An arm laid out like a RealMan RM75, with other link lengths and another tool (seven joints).
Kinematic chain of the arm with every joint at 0, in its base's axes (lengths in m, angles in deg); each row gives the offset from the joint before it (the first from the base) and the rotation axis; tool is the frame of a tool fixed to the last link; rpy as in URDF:
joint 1: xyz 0 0 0.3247 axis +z
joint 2: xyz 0 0 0 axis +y
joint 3: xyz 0 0 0.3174 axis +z
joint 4: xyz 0 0 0 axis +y
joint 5: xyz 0 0 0.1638 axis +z
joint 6: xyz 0 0 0 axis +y
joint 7: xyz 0 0 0.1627 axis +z
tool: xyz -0.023 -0.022 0.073 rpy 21.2 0 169.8
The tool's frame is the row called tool.
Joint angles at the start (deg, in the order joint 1, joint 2, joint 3, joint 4, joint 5, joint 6, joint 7):
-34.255, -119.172, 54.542, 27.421, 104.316, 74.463, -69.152
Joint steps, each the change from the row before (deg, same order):
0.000, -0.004, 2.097, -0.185, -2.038, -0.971, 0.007
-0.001, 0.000, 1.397, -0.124, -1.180, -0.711, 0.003
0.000, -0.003, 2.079, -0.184, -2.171, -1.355, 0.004
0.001, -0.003, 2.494, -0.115, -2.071, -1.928, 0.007
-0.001, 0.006, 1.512, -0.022, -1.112, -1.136, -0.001
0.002, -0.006, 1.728, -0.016, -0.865, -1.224, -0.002
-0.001, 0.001, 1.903, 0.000, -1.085, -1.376, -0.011
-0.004, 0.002, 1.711, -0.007, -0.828, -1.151, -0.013
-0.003, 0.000, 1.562, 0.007, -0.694, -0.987, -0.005
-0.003, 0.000, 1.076, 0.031, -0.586, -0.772, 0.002
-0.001, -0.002, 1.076, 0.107, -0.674, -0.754, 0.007
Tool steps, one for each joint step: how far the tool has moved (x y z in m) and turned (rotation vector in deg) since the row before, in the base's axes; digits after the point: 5 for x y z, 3 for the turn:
0.00207, 0.00078, -0.00205, 0.109, -0.145, -0.009
0.00065, 0.00027, -0.00163, 0.013, 0.088, 0.005
0.00114, 0.00203, -0.00163, 0.421, -0.046, 0.274
-0.00082, 0.00236, -0.00238, 0.481, 0.575, 0.307
-0.00074, 0.00114, -0.00152, 0.222, 0.459, 0.113
-0.00164, 0.00016, -0.00248, -0.002, 0.808, -0.014
-0.00154, 0.00056, -0.00240, 0.095, 0.799, 0.024
-0.00156, -0.00010, -0.00243, -0.049, 0.791, -0.055
-0.00137, -0.00041, -0.00231, -0.108, 0.738, -0.117
-0.00084, 0.00026, -0.00130, 0.057, 0.471, -0.035
-0.00031, 0.00057, -0.00105, 0.126, 0.385, -0.081

